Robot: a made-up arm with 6 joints. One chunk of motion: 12 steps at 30 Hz.
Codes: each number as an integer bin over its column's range. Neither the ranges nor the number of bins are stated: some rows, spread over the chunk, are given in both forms.
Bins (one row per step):
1: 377 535 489 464 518 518
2: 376 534 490 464 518 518
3: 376 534 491 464 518 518
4: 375 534 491 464 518 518
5: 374 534 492 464 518 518
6: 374 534 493 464 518 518
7: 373 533 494 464 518 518
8: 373 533 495 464 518 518
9: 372 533 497 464 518 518
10: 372 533 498 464 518 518
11: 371 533 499 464 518 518
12: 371 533 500 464 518 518
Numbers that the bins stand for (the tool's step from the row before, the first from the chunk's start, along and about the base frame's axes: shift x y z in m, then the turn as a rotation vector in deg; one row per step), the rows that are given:
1: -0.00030 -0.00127 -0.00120 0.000 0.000 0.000
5: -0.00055 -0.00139 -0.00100 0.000 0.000 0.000
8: -0.00064 -0.00151 -0.00080 0.000 0.000 0.000
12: -0.00080 -0.00151 -0.00047 0.000 0.000 0.000
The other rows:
2: -0.00038 -0.00139 -0.00114 0.000 0.000 0.000
3: -0.00038 -0.00139 -0.00107 0.000 0.000 0.000
4: -0.00047 -0.00139 -0.00107 0.000 0.000 0.000
6: -0.00055 -0.00139 -0.00094 0.000 0.000 0.000
7: -0.00064 -0.00151 -0.00087 0.000 0.000 0.000
9: -0.00072 -0.00151 -0.00067 0.000 0.000 0.000
10: -0.00072 -0.00151 -0.00060 0.000 0.000 0.000
11: -0.00080 -0.00151 -0.00053 0.000 0.000 0.000

